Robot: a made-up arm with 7 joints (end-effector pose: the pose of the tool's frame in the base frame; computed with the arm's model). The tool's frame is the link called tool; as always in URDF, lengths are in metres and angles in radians. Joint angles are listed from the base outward.
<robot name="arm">
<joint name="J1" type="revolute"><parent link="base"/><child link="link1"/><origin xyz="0 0 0.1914" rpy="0 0 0"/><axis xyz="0 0 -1"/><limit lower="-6.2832" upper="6.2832" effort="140" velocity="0.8"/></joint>
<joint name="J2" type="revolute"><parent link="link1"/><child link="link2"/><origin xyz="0 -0.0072 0.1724" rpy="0 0 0"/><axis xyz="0 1 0"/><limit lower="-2.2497" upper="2.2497" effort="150" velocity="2.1"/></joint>
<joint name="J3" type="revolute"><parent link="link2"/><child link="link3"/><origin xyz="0 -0.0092 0.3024" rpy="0 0 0"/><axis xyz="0 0 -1"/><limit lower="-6.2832" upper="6.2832" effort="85" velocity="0.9"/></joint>
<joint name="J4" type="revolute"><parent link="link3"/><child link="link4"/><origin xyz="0 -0.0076 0.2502" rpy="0 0 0"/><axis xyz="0 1 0"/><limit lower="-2.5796" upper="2.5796" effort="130" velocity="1.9"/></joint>
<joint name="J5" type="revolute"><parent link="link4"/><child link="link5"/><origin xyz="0 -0.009 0.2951" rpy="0 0 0"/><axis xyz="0 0 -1"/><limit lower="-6.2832" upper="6.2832" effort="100" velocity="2.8"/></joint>
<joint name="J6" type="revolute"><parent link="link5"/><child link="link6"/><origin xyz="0 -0.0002 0.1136" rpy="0 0 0"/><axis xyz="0 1 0"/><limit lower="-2.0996" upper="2.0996" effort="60" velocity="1.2"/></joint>
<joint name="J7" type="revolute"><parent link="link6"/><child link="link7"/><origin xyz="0 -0.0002 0.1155" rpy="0 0 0"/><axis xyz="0 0 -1"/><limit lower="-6.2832" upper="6.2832" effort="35" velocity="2.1"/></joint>
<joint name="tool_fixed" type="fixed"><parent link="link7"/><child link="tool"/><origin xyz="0 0 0" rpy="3.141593 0 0"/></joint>
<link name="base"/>
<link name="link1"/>
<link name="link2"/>
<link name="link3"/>
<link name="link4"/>
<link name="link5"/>
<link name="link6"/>
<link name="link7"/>
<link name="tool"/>
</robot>
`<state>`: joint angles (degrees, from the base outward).
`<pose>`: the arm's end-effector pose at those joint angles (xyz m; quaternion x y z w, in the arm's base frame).
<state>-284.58 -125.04 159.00 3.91 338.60 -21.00 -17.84</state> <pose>-0.2052 0.8472 -0.2579 0.1708 0.5297 -0.7866 0.2675</pose>
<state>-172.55 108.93 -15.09 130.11 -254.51 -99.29 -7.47</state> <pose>-0.2012 -0.1213 0.0417 -0.8368 0.2582 0.0360 0.4815</pose>
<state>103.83 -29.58 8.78 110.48 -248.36 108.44 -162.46</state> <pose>-0.1997 -0.0217 0.9325 -0.2875 0.7296 -0.5628 0.2614</pose>
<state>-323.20 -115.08 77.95 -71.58 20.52 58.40 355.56</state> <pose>-0.2975 0.6969 -0.0945 -0.1260 0.3650 -0.8682 0.3116</pose>
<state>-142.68 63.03 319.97 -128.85 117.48 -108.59 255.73</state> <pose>-0.0489 0.2399 0.7917 0.6187 0.6998 0.3436 0.0971</pose>
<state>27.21 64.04 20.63 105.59 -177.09 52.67 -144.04</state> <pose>0.4943 -0.4772 0.1829 0.3468 -0.4118 -0.8362 0.1047</pose>
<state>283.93 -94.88 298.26 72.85 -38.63 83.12 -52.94</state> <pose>-0.5220 -0.4912 0.4685 0.3439 0.4698 -0.3909 0.7129</pose>
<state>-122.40 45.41 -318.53 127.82 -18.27 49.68 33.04</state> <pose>0.0236 0.3870 0.3158 -0.1514 -0.2505 -0.6194 0.7285</pose>
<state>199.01 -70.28 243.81 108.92 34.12 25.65 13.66</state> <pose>0.2237 -0.5285 0.3230 0.4518 0.3728 0.8080 0.0642</pose>
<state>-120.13 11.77 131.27 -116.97 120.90 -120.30 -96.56</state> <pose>-0.3436 0.2134 0.7378 0.3695 -0.7930 0.3260 0.3583</pose>
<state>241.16 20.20 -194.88 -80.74 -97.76 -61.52 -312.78</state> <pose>-0.4797 0.4280 0.8239 0.6048 0.4341 0.6174 0.2542</pose>
